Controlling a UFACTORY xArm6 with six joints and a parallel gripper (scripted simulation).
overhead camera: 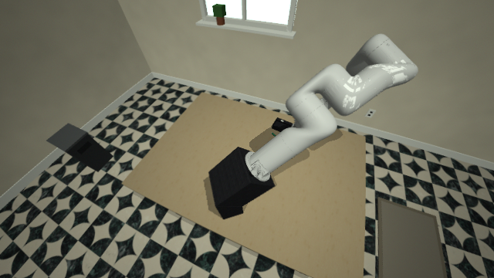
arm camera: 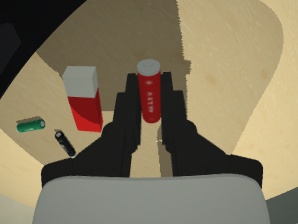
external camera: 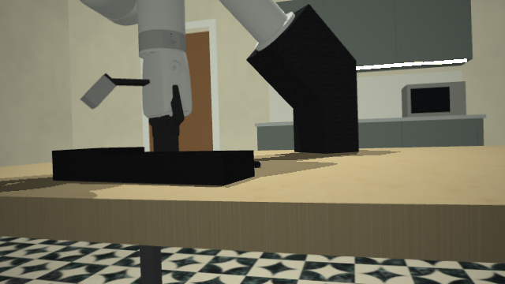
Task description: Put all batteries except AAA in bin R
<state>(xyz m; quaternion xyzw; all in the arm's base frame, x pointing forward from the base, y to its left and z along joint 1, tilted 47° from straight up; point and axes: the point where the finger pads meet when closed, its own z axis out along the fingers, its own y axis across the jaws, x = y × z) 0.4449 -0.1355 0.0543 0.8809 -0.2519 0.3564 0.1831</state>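
Now: hand 100 mm short of the blue block battery, 50 mm to the left of it and 20 mm above it. Round my hand: red battery 20 mm below; then black bin 130 mm ahead, 30 mm to the left, 10 mm below; then red thing 50 mm to the left, 30 mm below, 30 mm ahead.
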